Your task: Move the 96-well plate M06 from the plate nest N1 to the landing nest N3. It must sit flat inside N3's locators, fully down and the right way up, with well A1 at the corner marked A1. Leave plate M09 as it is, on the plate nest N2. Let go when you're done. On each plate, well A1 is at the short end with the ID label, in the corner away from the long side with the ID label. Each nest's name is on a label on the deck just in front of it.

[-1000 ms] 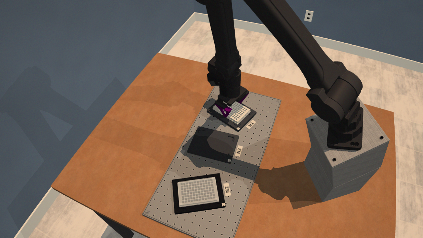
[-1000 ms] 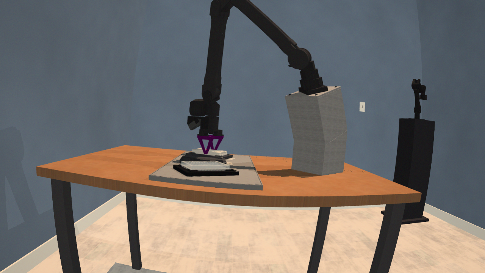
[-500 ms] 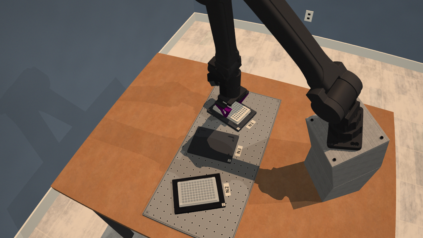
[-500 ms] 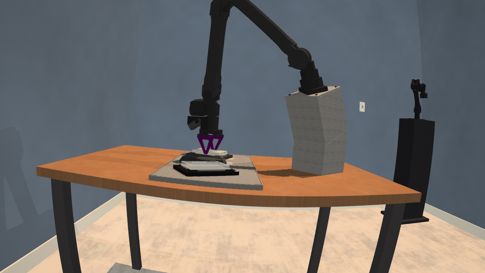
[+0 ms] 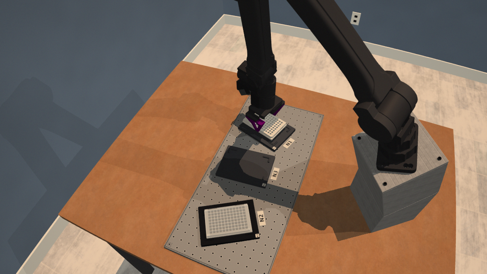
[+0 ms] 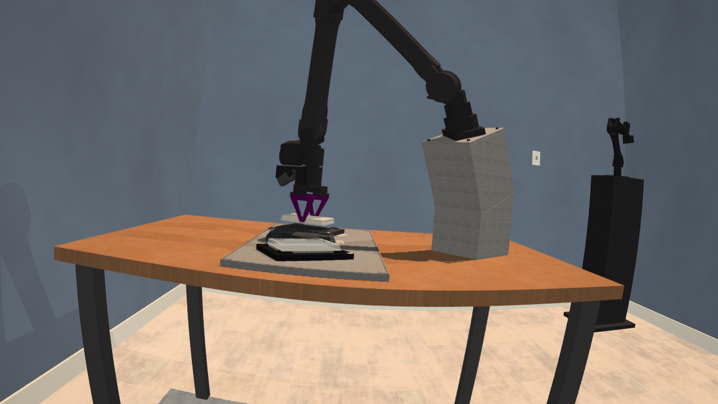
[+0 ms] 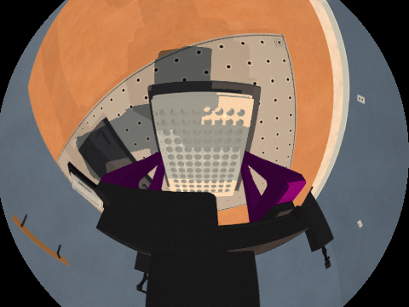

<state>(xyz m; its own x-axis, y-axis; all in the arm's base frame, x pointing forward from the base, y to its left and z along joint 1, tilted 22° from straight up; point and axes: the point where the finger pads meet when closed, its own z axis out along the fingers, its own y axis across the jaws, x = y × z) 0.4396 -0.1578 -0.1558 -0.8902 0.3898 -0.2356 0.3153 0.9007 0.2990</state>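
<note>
Right now my hand is 3 cm above the plate nest N1 and 1 cm past it. Round my hand: label N1: 10 cm behind, 4 cm below, 3 cm to the left; landing nest N3: 17 cm to the left, 3 cm below, 1 cm ahead; plate M06: right at my hand.
</note>
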